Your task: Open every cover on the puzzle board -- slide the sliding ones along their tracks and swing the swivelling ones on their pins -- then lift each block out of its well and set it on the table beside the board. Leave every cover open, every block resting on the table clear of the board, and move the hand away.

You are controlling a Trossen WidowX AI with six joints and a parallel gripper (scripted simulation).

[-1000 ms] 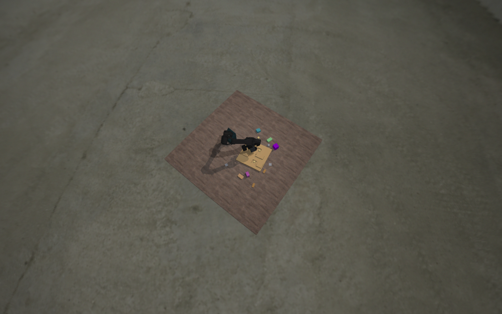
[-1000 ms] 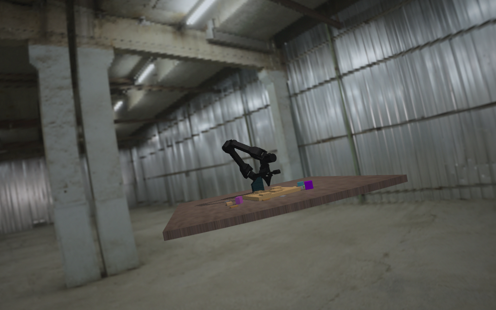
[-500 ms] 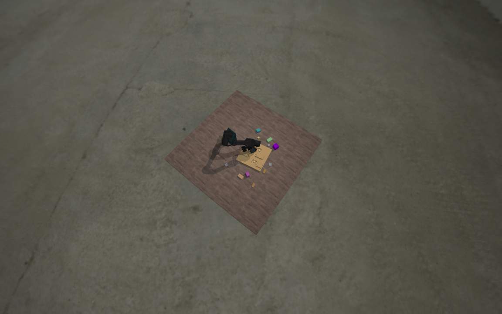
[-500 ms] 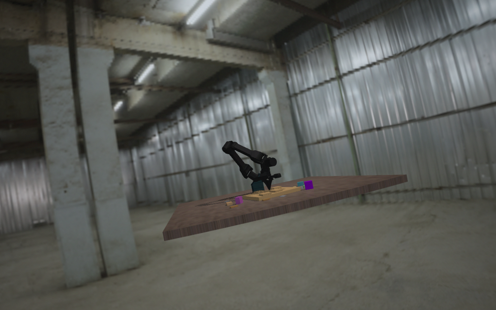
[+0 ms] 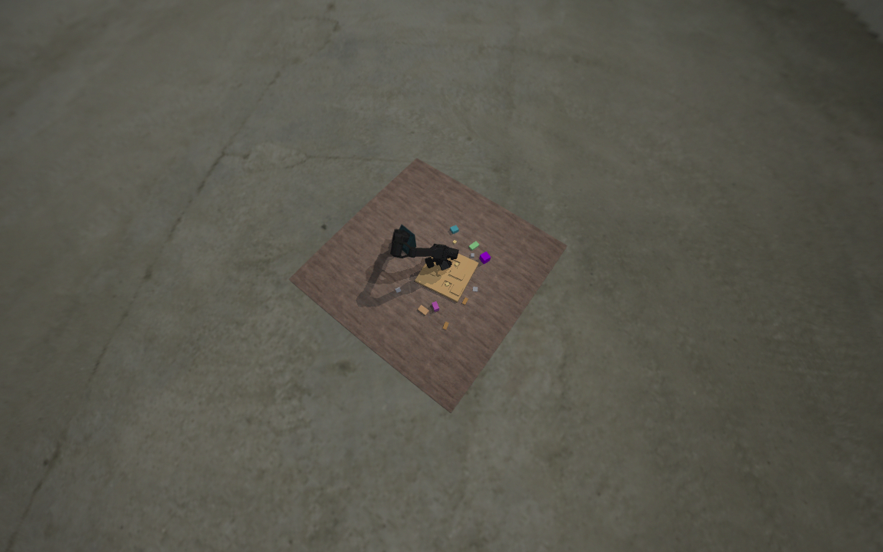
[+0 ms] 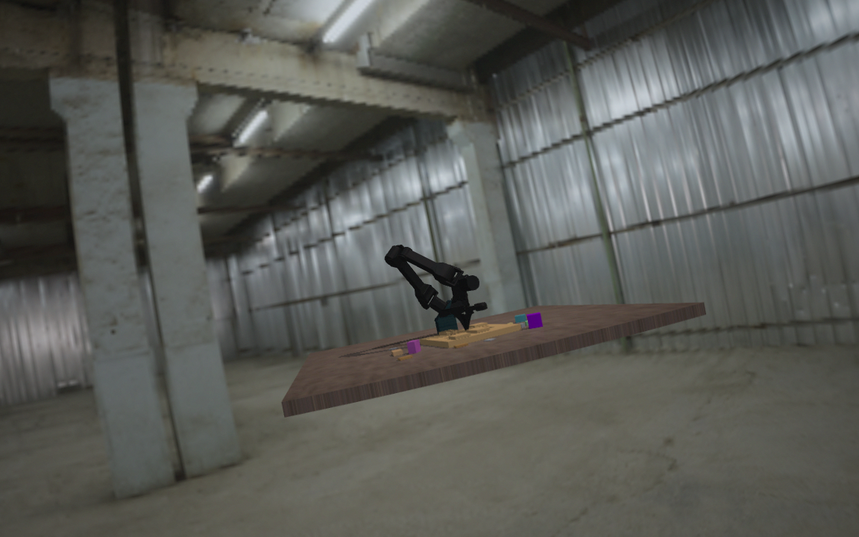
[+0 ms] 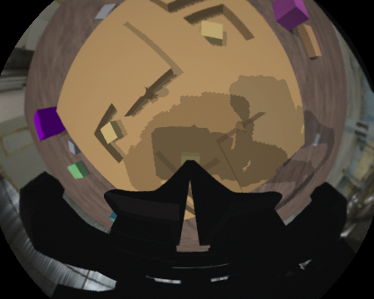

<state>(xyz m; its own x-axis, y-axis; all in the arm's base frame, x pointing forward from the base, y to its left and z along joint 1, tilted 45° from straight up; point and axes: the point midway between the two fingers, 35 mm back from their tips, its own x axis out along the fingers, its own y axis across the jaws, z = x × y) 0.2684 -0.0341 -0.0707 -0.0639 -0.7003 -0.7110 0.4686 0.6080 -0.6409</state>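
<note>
Now: gripper tip 6 cm short of the tan puzzle board. Also, from my gripper tip: teal block: 10 cm behind, 26 cm to the left, 1 cm below; magenta block: 16 cm ahead, 24 cm to the right; green block: 7 cm ahead, 25 cm to the left, 1 cm below.
</note>
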